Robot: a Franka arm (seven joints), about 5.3 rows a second.
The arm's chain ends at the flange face. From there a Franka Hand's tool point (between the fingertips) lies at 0.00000 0.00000 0.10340 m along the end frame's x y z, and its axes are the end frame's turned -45 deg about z.
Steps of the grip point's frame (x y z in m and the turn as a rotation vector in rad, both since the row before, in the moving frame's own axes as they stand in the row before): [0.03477 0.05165 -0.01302 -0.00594 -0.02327 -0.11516]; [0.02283 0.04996 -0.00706 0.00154 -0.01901 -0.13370]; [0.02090 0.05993 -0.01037 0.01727 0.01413 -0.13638]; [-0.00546 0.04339 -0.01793 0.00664 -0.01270 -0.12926]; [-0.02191 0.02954 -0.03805 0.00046 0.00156 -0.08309]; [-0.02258 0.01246 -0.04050 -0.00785 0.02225 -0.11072]
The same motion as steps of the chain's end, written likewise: [0.06225 0.00973 -0.01299 -0.02065 -0.01225 -0.11516]; [0.05288 0.01781 -0.00704 -0.01235 -0.01453 -0.13370]; [0.05754 0.02987 -0.01034 0.02220 -0.00222 -0.13638]; [0.02820 0.03401 -0.01792 -0.00429 -0.01368 -0.12926]; [0.00532 0.03653 -0.03805 0.00143 0.00078 -0.08309]; [-0.00929 0.02595 -0.04047 0.01018 0.02128 -0.11072]
